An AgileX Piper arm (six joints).
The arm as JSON. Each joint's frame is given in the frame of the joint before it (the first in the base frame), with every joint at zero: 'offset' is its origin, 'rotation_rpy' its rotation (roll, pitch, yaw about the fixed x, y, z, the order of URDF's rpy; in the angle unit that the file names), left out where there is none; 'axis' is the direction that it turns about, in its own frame. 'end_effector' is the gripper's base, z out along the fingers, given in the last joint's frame.
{
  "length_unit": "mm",
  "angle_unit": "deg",
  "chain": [
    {
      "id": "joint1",
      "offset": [
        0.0,
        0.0,
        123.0
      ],
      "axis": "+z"
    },
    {
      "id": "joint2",
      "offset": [
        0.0,
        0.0,
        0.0
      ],
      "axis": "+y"
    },
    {
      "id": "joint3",
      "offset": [
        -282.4,
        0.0,
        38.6
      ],
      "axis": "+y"
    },
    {
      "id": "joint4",
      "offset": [
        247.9,
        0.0,
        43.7
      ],
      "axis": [
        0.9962,
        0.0,
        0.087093
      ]
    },
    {
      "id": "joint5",
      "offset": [
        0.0,
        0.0,
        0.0
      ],
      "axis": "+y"
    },
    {
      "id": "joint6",
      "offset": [
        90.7,
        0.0,
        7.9
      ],
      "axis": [
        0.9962,
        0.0,
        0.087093
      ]
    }
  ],
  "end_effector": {
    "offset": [
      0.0,
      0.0,
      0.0
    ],
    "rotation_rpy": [
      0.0,
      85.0,
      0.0
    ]
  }
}
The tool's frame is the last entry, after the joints.
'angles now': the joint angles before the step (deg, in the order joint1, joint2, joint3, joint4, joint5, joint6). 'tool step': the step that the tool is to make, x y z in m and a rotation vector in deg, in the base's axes. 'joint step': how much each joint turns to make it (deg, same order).
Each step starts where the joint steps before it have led.
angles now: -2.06, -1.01, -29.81, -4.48, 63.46, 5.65
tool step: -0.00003, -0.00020, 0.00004, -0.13, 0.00, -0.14
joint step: -0.06, 0.00, -0.01, -0.15, 0.00, -0.01
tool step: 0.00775, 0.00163, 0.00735, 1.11, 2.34, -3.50
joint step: -4.15, 3.89, -1.43, 1.13, -0.04, 0.00
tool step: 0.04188, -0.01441, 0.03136, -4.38, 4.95, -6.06
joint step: -4.03, 15.42, -5.52, -5.41, -5.65, 0.00
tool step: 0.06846, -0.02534, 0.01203, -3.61, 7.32, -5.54
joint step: -1.58, 19.54, -4.92, -8.95, -7.34, 5.23
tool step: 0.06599, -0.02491, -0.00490, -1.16, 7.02, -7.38
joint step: -0.01, 18.07, -6.40, -10.33, -1.80, 11.32
